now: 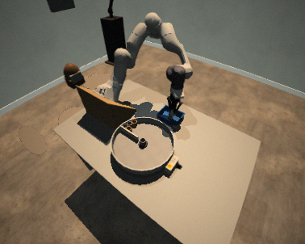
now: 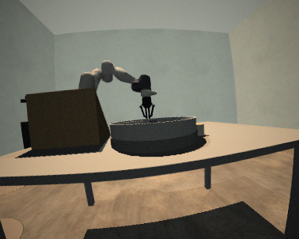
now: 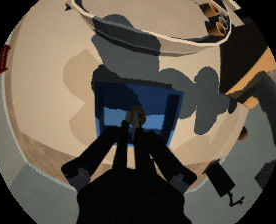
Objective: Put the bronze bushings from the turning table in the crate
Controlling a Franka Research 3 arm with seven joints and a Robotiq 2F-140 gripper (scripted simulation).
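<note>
Now: the blue crate 50 mm below my hand and 10 mm behind it. Round my hand: round grey turning table (360 mm to the right, 40 mm behind, 20 mm below).
</note>
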